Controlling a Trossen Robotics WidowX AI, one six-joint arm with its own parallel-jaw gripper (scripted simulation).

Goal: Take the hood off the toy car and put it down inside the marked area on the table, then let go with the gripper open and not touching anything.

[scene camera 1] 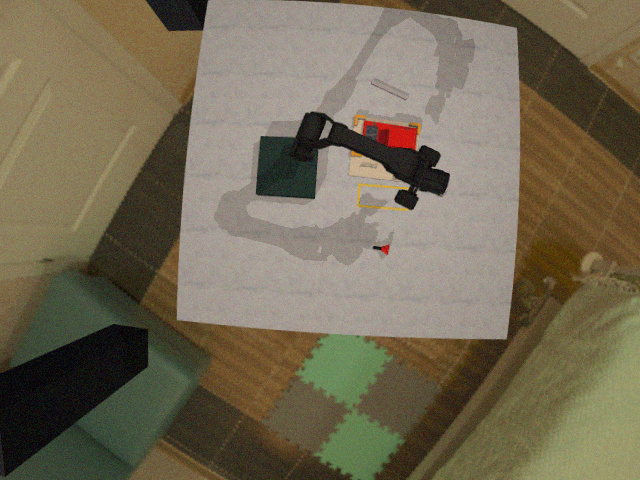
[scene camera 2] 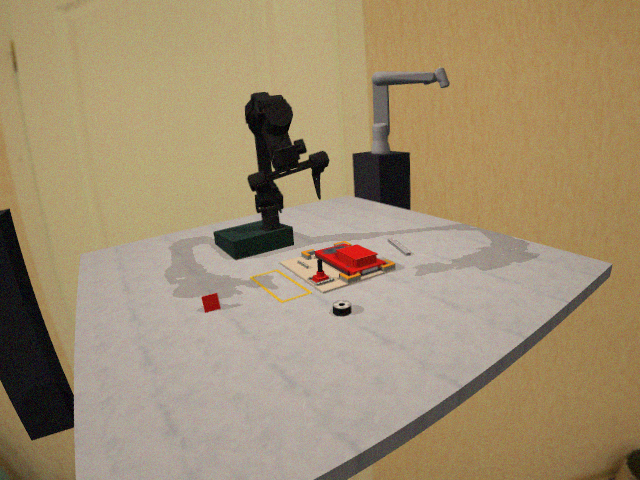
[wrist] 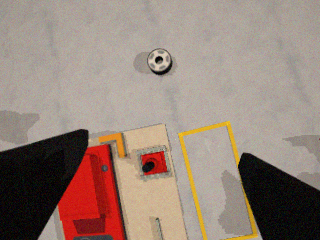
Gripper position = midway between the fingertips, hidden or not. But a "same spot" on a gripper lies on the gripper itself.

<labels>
my gripper: scene camera 1 422, 181; scene camera 2; wrist
same spot on my gripper: [wrist: 43, 170] = [scene camera 2: 314, 181]
</labels>
